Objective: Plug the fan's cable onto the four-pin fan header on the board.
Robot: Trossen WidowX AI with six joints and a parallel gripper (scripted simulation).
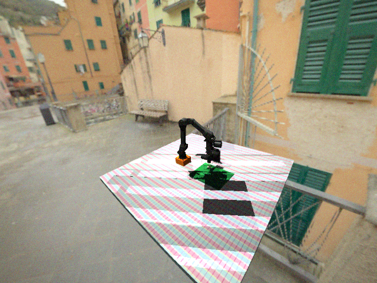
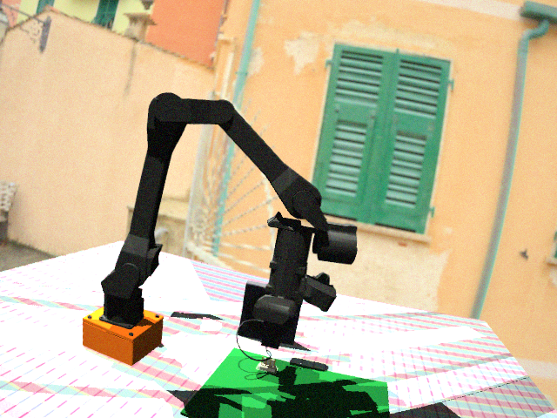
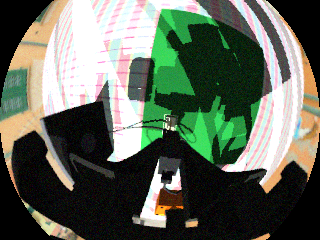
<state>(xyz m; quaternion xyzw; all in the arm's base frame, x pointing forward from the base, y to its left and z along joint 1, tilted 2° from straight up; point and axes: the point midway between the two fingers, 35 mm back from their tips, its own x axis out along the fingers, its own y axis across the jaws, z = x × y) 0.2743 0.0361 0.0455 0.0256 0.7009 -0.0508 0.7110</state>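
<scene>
Right now my gripper tip is 8 cm to the left of the green board, 8 cm above it and 6 cm short of it.
</scene>
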